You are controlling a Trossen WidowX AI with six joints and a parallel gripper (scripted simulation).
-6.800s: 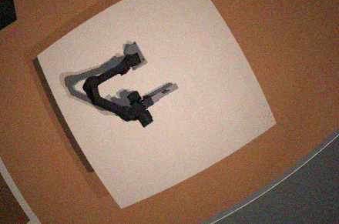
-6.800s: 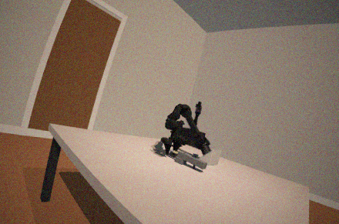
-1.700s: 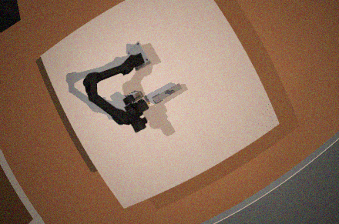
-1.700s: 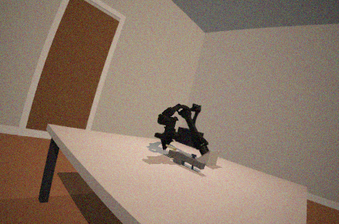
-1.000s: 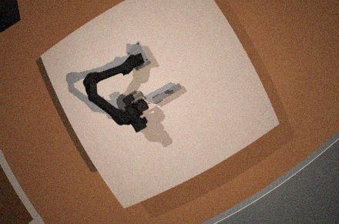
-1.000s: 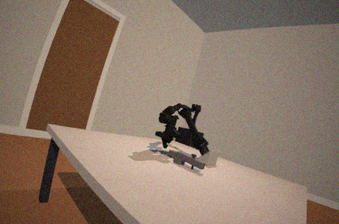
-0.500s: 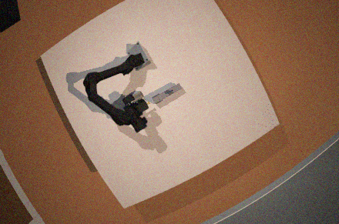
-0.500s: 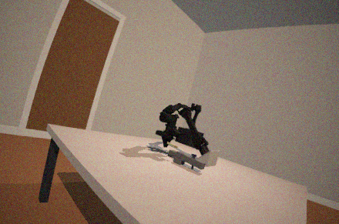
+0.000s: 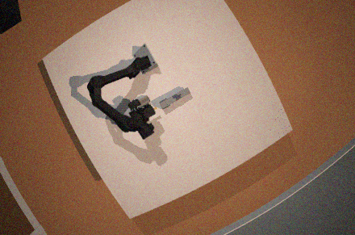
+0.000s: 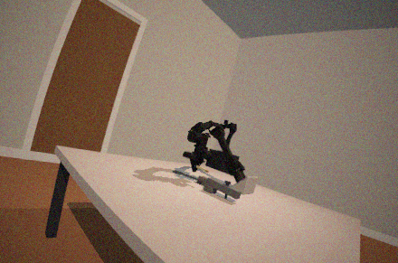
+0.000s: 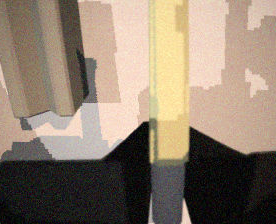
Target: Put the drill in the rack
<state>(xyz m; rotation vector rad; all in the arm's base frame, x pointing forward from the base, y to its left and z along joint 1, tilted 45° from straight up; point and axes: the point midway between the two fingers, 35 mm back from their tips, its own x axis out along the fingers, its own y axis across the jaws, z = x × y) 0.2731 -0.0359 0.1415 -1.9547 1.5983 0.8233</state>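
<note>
Now: gripper tip 10 mm past the drill, 40 mm to the right of it and 30 mm below it. The rest, counted from my gripper tip: grey holder block: 20 mm behind, 200 mm to the left, 20 mm below; then grey-tan fixture block: 70 mm behind, 20 mm to the left, 40 mm below; then dark blue key: 30 mm behind, 220 mm to the left, 10 mm below.
</note>
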